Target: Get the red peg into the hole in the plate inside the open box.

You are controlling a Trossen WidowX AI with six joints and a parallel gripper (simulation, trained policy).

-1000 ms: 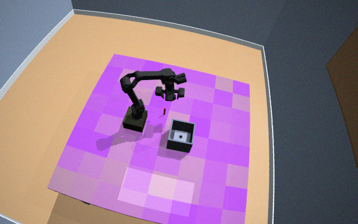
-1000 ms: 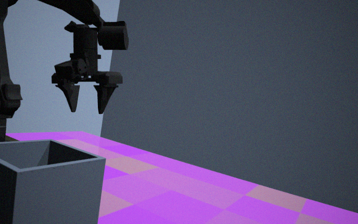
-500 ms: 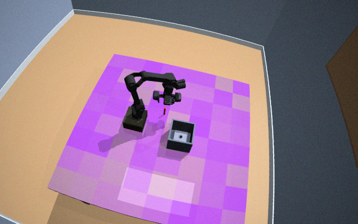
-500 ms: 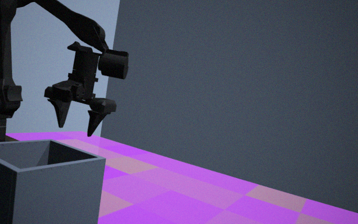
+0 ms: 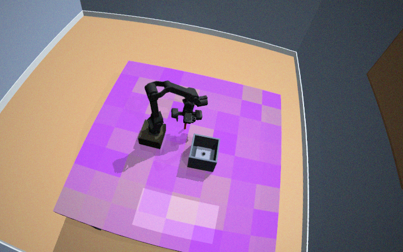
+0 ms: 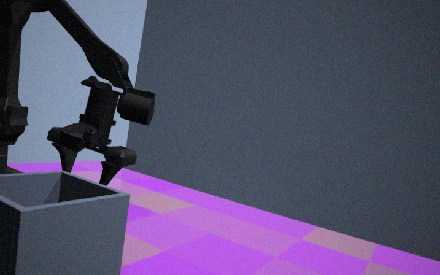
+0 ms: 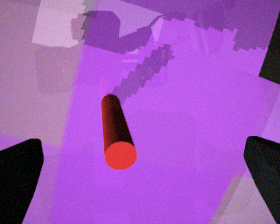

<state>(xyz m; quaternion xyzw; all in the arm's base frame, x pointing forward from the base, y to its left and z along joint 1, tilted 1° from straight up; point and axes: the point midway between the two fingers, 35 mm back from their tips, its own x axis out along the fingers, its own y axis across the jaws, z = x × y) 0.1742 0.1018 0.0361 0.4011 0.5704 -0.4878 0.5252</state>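
The red peg lies 10 mm ahead of my gripper tip, 10 mm to the left of it and 40 mm below it. Round my gripper tip: plate 150 mm ahead, 190 mm to the right, 40 mm below.
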